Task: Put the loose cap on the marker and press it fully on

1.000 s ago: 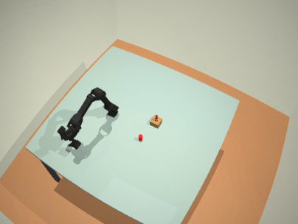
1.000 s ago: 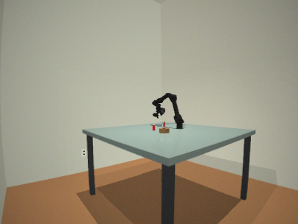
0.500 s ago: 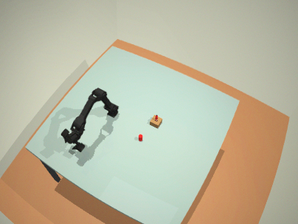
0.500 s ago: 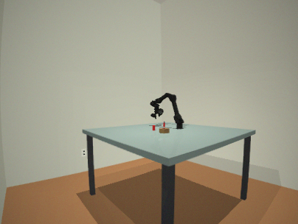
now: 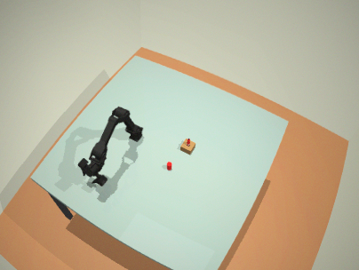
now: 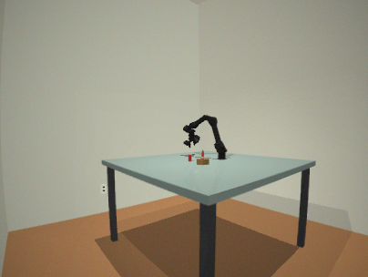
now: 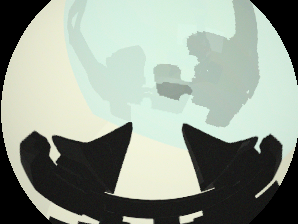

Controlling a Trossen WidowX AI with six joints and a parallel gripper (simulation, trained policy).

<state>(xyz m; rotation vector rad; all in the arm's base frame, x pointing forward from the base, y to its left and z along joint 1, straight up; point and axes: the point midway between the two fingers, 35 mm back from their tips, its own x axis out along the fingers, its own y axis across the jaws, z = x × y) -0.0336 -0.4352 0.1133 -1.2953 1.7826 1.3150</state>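
Right now my gripper tip is 34 cm short of the red cap, 36 cm to the right of it and 6 cm above it. Round my gripper tip: wooden holder block 37 cm ahead, 53 cm to the left, 6 cm below.
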